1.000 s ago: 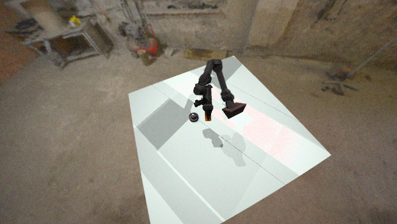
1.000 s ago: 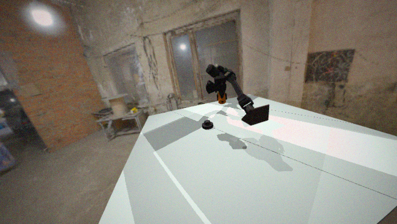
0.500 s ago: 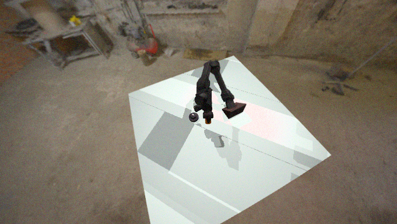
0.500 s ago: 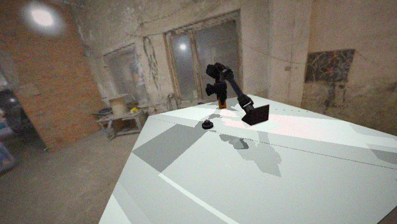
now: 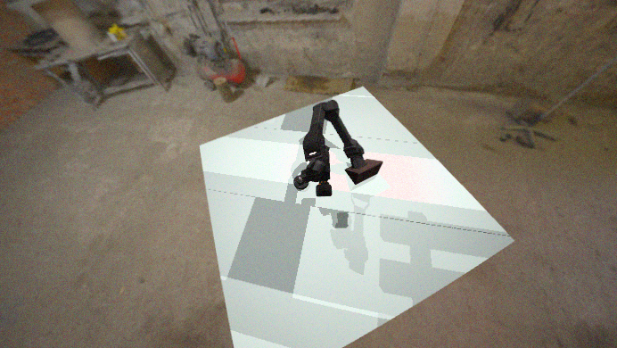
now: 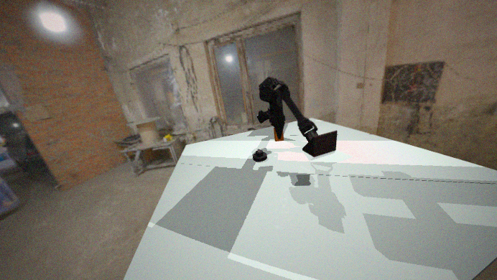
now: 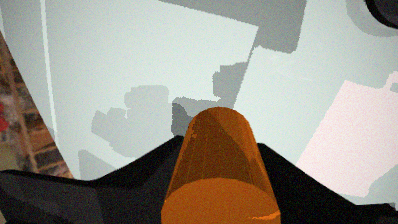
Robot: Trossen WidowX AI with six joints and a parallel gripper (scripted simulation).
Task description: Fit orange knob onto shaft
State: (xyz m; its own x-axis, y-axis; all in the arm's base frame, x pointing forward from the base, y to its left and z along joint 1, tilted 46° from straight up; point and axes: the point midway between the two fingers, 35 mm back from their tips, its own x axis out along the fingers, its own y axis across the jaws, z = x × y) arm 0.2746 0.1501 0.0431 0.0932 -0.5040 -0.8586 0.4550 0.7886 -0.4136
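My gripper tip is 180 mm to the left of the round pedestal, 130 mm above it and 50 mm short of it. Also, from my gripper tip: orange knob: 30 mm above, 10 mm to the right.
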